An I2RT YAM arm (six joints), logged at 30 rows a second.
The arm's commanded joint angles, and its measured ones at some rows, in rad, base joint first. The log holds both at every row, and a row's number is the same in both.
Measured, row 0:
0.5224, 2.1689, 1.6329, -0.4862, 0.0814, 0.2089
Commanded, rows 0 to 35:
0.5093, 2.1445, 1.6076, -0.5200, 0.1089, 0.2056
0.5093, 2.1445, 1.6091, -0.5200, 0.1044, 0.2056
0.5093, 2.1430, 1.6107, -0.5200, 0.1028, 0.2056
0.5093, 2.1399, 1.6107, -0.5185, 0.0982, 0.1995
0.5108, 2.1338, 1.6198, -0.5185, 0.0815, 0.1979
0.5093, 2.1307, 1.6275, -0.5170, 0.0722, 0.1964
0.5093, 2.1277, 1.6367, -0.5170, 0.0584, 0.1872
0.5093, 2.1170, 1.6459, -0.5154, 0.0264, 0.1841
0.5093, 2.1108, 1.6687, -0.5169, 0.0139, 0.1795
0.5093, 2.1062, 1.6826, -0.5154, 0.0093, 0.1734
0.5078, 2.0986, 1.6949, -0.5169, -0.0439, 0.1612
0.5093, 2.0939, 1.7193, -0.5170, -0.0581, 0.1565
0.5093, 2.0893, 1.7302, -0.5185, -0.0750, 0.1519
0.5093, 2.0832, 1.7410, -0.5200, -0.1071, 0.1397
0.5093, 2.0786, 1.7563, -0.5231, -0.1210, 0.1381
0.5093, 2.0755, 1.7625, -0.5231, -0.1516, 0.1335
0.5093, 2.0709, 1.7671, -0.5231, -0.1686, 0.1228
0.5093, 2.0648, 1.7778, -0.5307, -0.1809, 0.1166
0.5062, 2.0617, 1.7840, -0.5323, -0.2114, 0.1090
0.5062, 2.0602, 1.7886, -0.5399, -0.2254, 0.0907
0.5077, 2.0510, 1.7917, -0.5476, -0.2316, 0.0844
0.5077, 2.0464, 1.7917, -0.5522, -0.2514, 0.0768
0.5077, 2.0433, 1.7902, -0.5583, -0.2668, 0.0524
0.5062, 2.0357, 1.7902, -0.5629, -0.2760, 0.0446
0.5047, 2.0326, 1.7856, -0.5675, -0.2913, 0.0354
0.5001, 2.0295, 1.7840, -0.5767, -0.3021, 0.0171
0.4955, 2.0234, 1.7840, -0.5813, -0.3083, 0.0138
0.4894, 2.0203, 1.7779, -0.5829, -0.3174, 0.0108
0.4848, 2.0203, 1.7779, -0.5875, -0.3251, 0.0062
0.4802, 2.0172, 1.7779, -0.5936, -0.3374, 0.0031
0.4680, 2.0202, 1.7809, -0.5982, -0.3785, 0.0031
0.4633, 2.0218, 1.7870, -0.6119, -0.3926, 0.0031
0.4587, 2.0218, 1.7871, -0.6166, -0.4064, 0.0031
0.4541, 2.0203, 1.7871, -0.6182, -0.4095, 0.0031
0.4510, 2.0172, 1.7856, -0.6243, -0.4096, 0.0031
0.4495, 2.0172, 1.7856, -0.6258, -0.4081, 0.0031
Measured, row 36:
0.4667, 2.0705, 1.7493, -0.5968, -0.3557, 0.0238
